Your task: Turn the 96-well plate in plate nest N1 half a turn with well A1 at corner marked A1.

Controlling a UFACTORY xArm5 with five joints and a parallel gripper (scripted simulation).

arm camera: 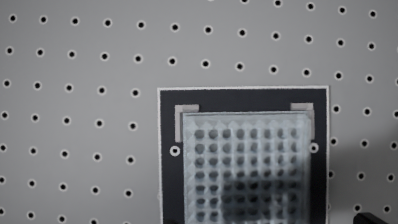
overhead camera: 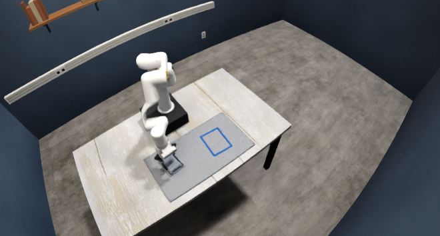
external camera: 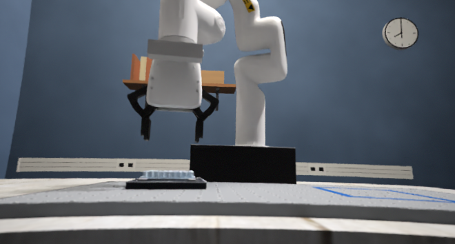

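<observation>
Right now my hand is 70 mm above the 96-well plate. Also, from my hand: black plate nest: 80 mm below.
</observation>
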